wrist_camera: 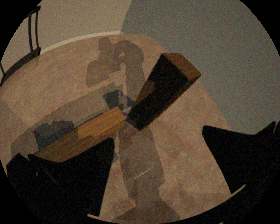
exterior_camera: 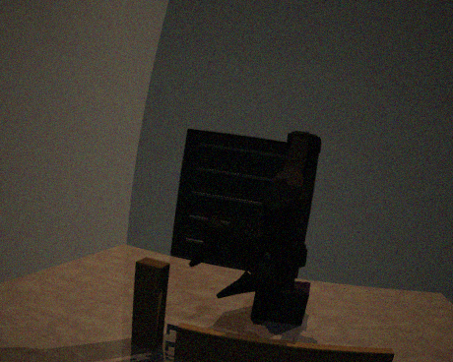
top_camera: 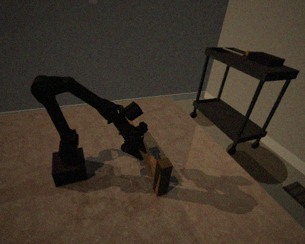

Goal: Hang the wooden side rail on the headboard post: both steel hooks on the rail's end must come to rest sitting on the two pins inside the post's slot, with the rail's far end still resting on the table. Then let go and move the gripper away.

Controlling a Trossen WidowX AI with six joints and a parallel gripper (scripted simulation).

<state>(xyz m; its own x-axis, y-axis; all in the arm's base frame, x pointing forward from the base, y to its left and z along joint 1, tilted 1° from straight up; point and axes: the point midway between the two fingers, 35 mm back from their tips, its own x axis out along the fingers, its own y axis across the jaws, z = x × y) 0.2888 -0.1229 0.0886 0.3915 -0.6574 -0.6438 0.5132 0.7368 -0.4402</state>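
My gripper tip is 5 cm short of the headboard post, 8 cm to the left of it and 6 cm above it.
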